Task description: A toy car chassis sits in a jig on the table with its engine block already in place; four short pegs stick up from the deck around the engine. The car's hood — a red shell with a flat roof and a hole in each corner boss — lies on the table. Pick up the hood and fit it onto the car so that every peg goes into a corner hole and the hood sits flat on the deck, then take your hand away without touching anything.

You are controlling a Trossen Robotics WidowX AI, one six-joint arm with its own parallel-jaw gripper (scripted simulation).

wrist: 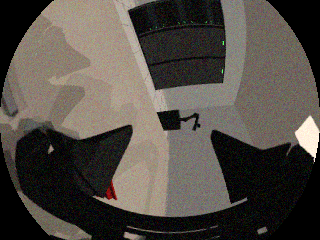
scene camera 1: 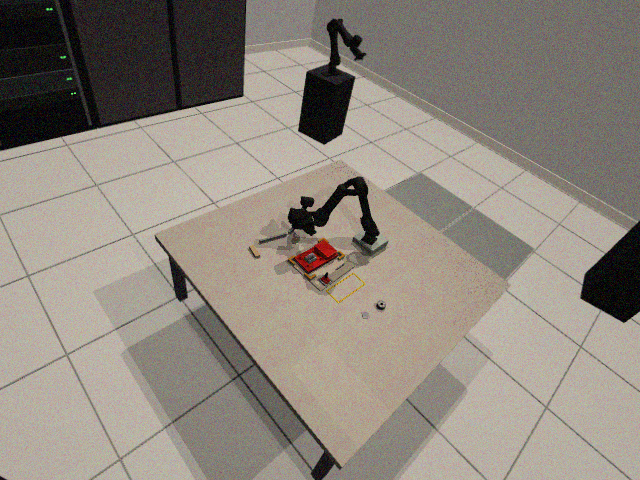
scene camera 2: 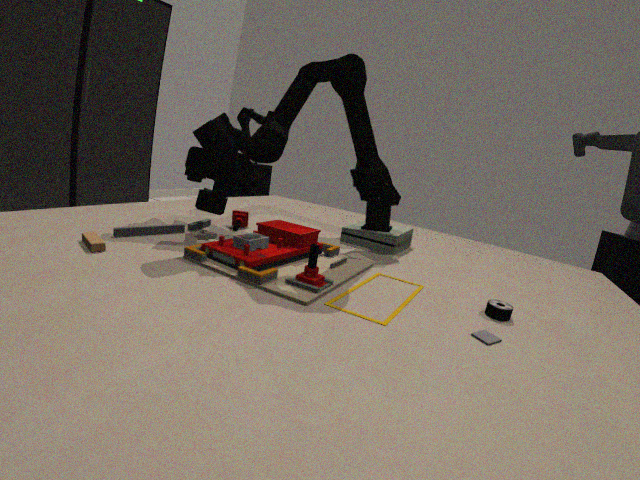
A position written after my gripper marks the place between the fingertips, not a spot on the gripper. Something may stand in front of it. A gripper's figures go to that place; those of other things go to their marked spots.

Scene:
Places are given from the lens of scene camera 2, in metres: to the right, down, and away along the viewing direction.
my gripper (scene camera 2: 211, 170): -0.25, -0.16, 0.77
red hood (scene camera 2: 297, 236): -0.04, -0.01, 0.58

